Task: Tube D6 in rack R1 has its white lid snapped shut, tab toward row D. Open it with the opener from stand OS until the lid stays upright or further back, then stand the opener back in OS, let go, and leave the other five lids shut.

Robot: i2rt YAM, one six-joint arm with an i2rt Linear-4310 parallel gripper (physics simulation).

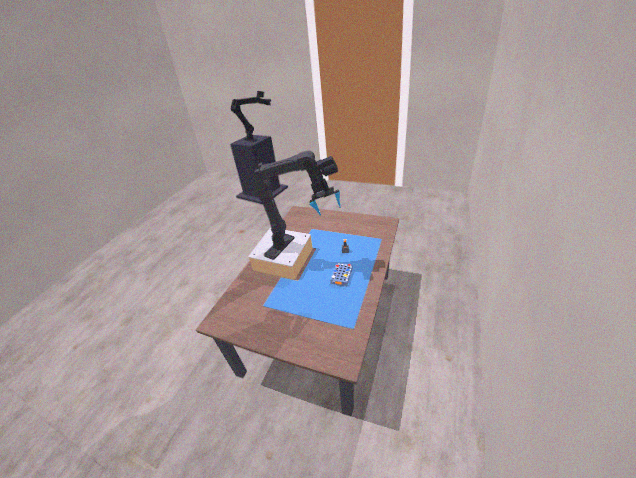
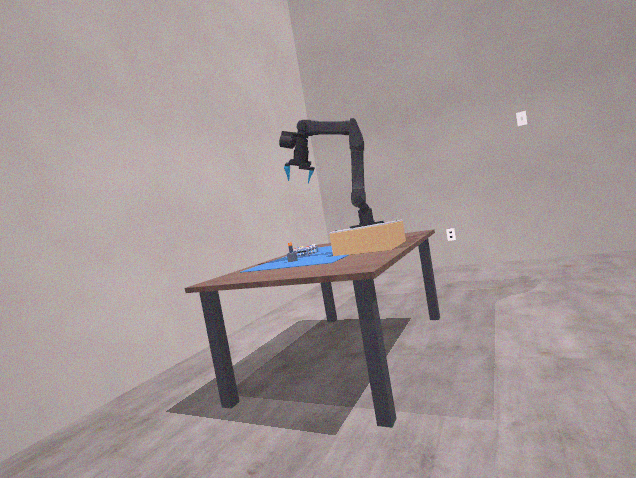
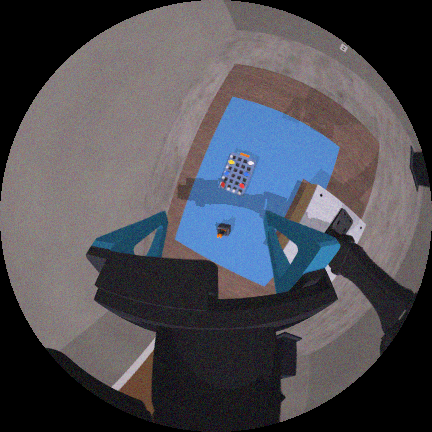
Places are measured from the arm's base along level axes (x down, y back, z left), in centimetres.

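Pixels of known places: gripper, fingertip midpoint: [image 1: 330,211] [image 2: 298,181] [image 3: 215,215]; arm's base, link origin: [image 1: 279,246] [image 2: 367,225].
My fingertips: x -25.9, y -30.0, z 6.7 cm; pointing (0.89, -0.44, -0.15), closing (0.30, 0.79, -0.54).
Ahead of a thing's pixels: the offset from my fingertips to its top centre. Level surfaces: height alone.
Rack R1 {dz -3.5, dx +31.9, dy -5.9 cm} [image 1: 341,274] [image 2: 306,250] [image 3: 238,173] is a small grey rack on the blue mat, with coloured lids (red, blue, yellow, white) and an orange mark at one end. A white lid {dz -8.5, dx +31.9, dy -4.2 cm} [image 3: 250,163] shows at a corner near that orange end; its tab and whether it is shut are too small to tell. The opener with an orange top {dz +15.5, dx +27.6, dy +1.5 cm} [image 1: 344,241] [image 2: 289,245] [image 3: 219,234] stands upright in the dark stand OS {dz +15.5, dx +32.1, dy +1.5 cm} [image 1: 345,249] [image 2: 292,256] [image 3: 225,228], apart from the rack. My gripper [image 1: 329,210] [image 2: 299,181] [image 3: 215,215] is open and empty, high above the table.
The blue mat {dx +36.1 cm} [image 1: 308,303] [image 2: 267,266] [image 3: 280,130] lies on the brown table [image 1: 287,339] [image 2: 287,280] [image 3: 350,120]. The arm's base stands on a white-topped wooden box [image 1: 280,267] [image 2: 367,240] [image 3: 320,207] beside the mat. A dark pedestal [image 1: 254,164] with another arm stands behind the table.
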